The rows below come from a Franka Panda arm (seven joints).
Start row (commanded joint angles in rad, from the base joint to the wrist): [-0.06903 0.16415 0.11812 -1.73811 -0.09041 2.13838 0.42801]
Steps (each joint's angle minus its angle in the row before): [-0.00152 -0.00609 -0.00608 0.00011 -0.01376 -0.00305 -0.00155]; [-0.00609 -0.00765 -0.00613 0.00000 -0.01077 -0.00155 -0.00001]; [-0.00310 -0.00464 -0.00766 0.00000 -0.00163 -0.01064 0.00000]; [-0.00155 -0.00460 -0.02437 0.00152 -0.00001 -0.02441 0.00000]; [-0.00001 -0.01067 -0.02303 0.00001 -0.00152 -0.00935 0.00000]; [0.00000 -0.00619 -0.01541 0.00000 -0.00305 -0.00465 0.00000]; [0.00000 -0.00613 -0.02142 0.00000 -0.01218 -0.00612 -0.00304]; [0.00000 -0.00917 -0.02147 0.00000 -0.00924 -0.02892 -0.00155]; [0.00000 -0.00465 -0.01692 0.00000 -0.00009 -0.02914 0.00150]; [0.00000 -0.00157 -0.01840 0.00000 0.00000 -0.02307 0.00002]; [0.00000 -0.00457 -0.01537 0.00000 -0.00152 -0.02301 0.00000]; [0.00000 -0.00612 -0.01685 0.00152 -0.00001 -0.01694 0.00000]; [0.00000 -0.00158 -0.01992 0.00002 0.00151 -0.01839 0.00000]
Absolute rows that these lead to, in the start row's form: [-0.07055 0.15806 0.11204 -1.73800 -0.10417 2.13533 0.42646]; [-0.07664 0.15041 0.10591 -1.73800 -0.11494 2.13378 0.42645]; [-0.07974 0.14577 0.09825 -1.73800 -0.11657 2.12314 0.42645]; [-0.08129 0.14117 0.07388 -1.73648 -0.11658 2.09873 0.42645]; [-0.08130 0.13050 0.05085 -1.73647 -0.11810 2.08938 0.42645]; [-0.08130 0.12431 0.03544 -1.73647 -0.12115 2.08473 0.42645]; [-0.08130 0.11818 0.01402 -1.73647 -0.13333 2.07861 0.42341]; [-0.08130 0.10901 -0.00745 -1.73647 -0.14257 2.04969 0.42186]; [-0.08130 0.10436 -0.02437 -1.73647 -0.14266 2.02055 0.42336]; [-0.08130 0.10279 -0.04277 -1.73647 -0.14266 1.99748 0.42338]; [-0.08130 0.09822 -0.05814 -1.73647 -0.14418 1.97447 0.42338]; [-0.08130 0.09210 -0.07499 -1.73495 -0.14419 1.95753 0.42338]; [-0.08130 0.09052 -0.09491 -1.73493 -0.14268 1.93914 0.42338]
